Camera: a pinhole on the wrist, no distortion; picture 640 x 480 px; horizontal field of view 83.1 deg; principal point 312.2 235.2 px. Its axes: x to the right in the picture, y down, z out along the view. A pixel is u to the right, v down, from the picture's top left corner.
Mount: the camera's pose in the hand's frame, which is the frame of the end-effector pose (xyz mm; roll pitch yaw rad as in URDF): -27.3 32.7 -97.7 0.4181 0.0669 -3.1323
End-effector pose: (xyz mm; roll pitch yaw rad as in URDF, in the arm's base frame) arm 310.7 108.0 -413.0 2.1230 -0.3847 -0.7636
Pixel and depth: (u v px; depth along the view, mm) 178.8 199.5 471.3
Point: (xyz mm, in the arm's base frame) 84.8 -253.1 -315.6
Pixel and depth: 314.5 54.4 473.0
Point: -94.9 -103.7 -201.7
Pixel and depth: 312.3 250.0 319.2
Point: 100.5 -33.9 -409.2
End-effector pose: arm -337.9 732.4 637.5 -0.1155 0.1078 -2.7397
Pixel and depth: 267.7 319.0 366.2
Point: -304.0 600.4 896.7
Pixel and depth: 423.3 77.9 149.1
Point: -202.9 624.5 637.6
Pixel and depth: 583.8 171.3 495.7
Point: 163.9 573.8 938.4
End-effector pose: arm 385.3 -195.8 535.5 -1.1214 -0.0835 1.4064
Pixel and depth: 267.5 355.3 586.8
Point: -119.1 -120.7 678.1
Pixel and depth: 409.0 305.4 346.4
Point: 101.8 -294.3 527.7
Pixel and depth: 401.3 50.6 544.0
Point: -104.1 -279.5 184.9
